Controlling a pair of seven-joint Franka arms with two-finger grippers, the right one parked.
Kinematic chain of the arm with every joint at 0, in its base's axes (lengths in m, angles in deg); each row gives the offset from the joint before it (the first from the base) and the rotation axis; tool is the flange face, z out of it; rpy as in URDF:
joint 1: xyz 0 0 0.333 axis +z
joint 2: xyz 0 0 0 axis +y
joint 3: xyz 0 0 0.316 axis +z
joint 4: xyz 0.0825 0 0 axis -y
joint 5: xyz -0.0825 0 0.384 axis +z
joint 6: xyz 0 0 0 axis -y
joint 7: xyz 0.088 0 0 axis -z
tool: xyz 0 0 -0.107 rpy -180 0 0
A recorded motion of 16 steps. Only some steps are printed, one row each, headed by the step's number.
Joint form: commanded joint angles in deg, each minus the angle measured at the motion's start. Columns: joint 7, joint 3, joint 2, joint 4, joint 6, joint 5, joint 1.
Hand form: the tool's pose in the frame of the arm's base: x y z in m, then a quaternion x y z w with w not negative. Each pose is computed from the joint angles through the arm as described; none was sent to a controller.
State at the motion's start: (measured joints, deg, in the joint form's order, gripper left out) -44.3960 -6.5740 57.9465 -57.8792 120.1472 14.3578 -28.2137
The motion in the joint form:
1: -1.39 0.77 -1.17 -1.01 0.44 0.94 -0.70
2: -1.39 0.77 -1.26 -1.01 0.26 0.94 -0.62
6: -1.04 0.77 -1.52 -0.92 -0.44 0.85 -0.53
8: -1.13 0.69 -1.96 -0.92 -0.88 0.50 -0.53
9: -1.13 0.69 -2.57 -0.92 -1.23 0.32 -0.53
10: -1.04 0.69 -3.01 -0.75 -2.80 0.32 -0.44
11: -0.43 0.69 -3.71 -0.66 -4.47 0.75 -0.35
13: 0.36 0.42 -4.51 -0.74 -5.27 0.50 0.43
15: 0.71 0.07 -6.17 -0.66 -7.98 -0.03 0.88
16: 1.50 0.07 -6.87 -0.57 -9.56 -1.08 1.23
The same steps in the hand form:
1: 0.6714 -0.4148 0.2487 -0.99437 -0.05818 -0.08345 0.02955
2: 0.6719 -0.4137 0.2497 -0.99434 -0.05905 -0.08294 0.03024
6: 0.6722 -0.4121 0.2528 -0.99455 -0.05793 -0.08041 0.03247
8: 0.6717 -0.4127 0.2581 -0.99460 -0.06031 -0.07882 0.03033
9: 0.6718 -0.4127 0.2659 -0.99447 -0.06160 -0.08015 0.02846
10: 0.6715 -0.4101 0.2708 -0.99462 -0.06314 -0.07436 0.03480
11: 0.6712 -0.4070 0.2785 -0.99477 -0.05874 -0.07121 0.04383
13: 0.6747 -0.3993 0.2876 -0.99497 -0.05918 -0.06855 0.04285
15: 0.6735 -0.3942 0.3067 -0.99522 -0.06296 -0.05939 0.04518
16: 0.6735 -0.3893 0.3143 -0.99578 -0.06387 -0.04894 0.04420

